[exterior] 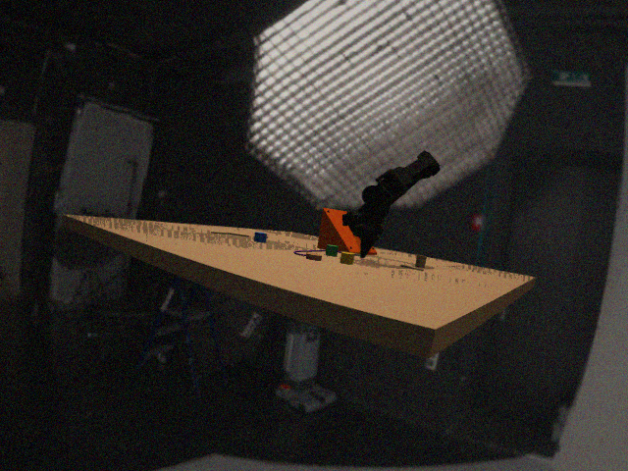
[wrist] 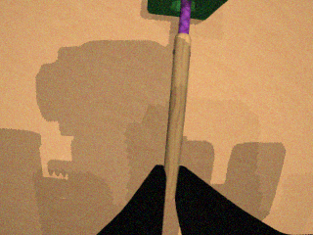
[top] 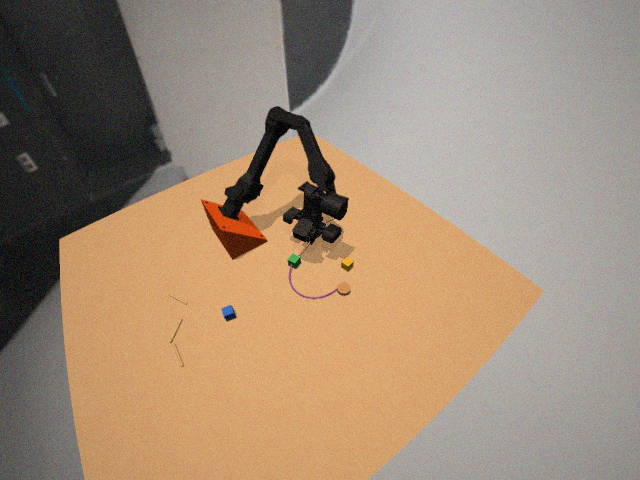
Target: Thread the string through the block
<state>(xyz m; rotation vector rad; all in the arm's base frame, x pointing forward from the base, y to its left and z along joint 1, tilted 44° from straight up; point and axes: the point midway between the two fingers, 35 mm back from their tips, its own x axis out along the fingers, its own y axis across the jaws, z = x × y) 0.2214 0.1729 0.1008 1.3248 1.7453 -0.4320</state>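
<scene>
Right now the green cube is 40 mm ahead of my gripper tip, 80 mm to the right of it and 10 mm above it. The rest, counted from my gripper tip: thin wooden stick: 20 mm ahead, 40 mm to the right, 10 mm above; then yellow cube: 140 mm ahead, 50 mm to the left, 10 mm above; then small brown cylinder: 150 mm behind, 130 mm to the left, 10 mm above.
</scene>
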